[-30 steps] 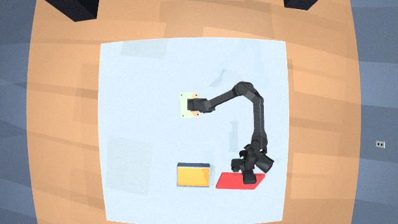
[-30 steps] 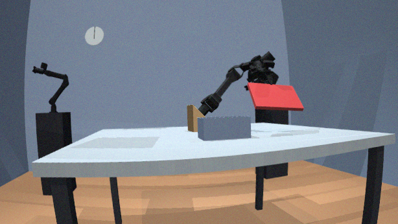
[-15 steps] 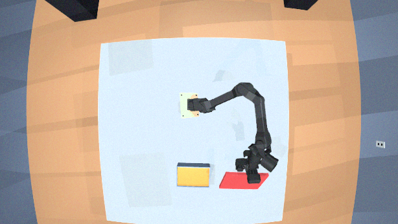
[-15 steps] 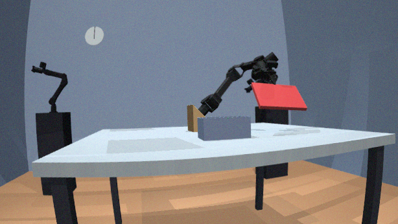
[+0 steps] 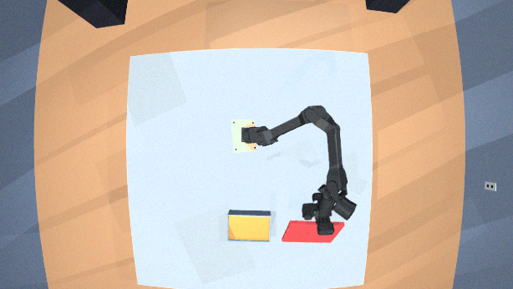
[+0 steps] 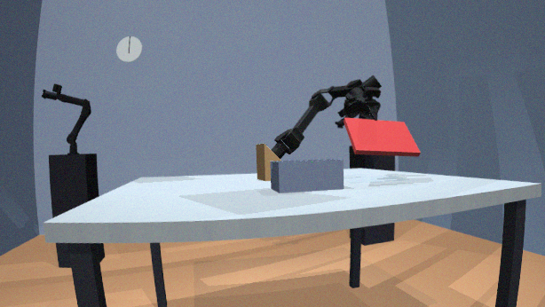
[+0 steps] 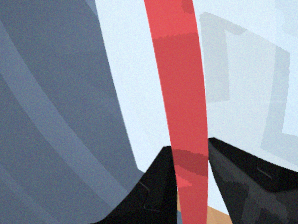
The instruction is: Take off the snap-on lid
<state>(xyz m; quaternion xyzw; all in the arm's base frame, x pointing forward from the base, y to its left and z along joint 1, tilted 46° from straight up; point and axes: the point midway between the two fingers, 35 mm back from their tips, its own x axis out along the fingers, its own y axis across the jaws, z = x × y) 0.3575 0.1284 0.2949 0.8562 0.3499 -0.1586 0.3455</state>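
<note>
The lid is 6 cm ahead of my gripper tip, 1 cm to the right of it and 5 cm below it. Also, from my gripper tip: grey-blue storage box: 6 cm ahead, 29 cm to the right, 17 cm below.
</note>
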